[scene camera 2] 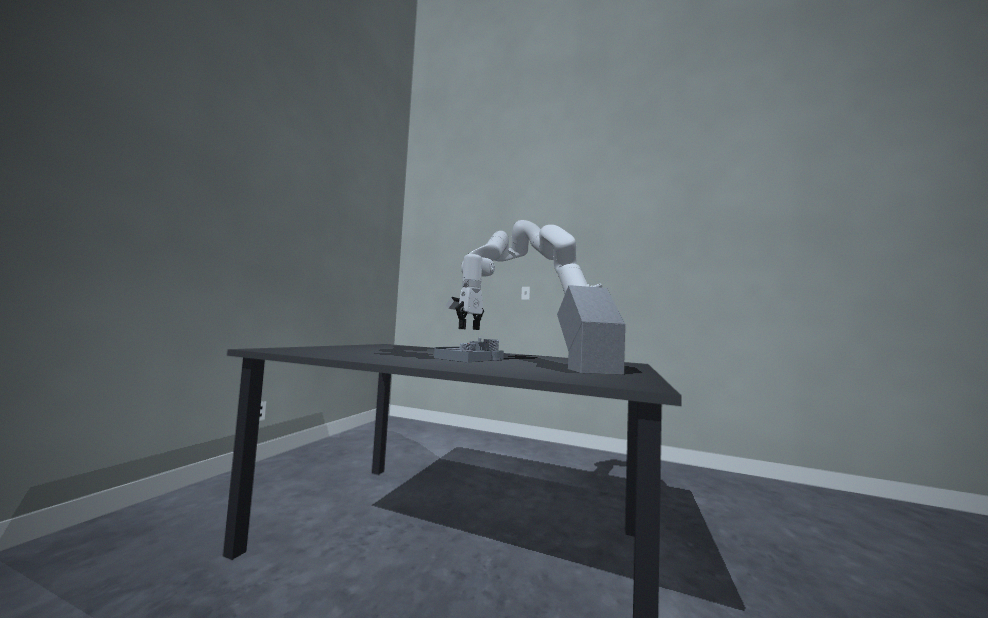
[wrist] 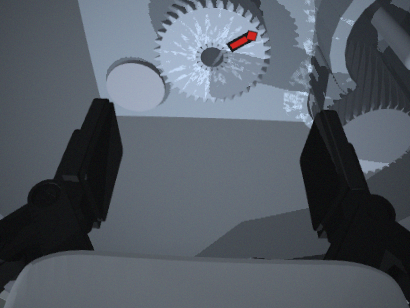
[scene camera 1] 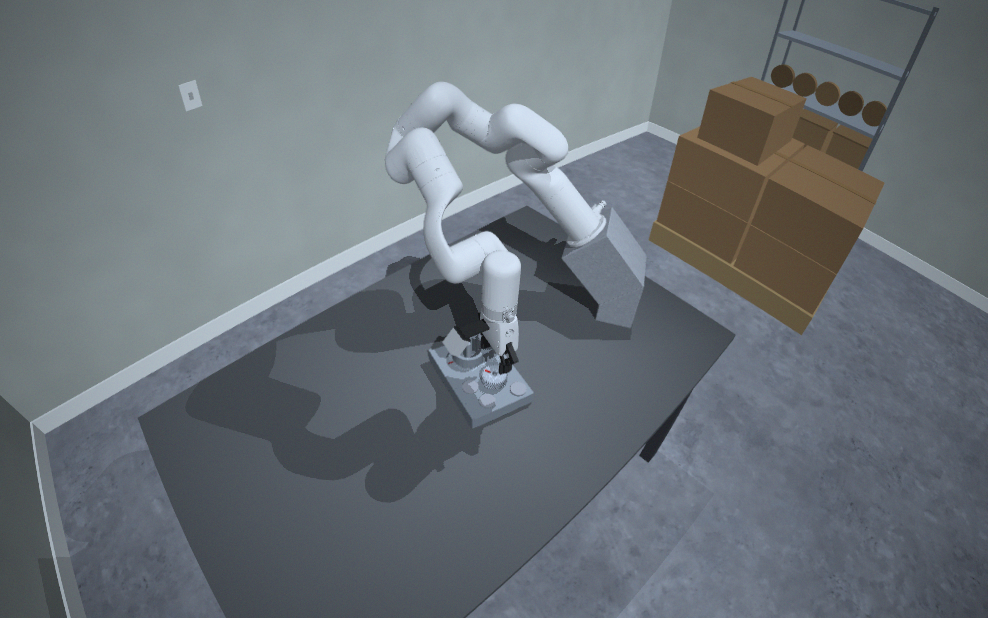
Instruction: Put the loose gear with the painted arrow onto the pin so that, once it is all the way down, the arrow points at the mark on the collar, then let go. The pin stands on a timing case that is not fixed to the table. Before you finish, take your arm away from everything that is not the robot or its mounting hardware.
Scene:
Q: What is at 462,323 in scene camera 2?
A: The gripper.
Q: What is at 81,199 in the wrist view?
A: The gripper.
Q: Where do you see a light grey timing case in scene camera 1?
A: At 453,371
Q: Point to a light grey timing case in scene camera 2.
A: At 491,346

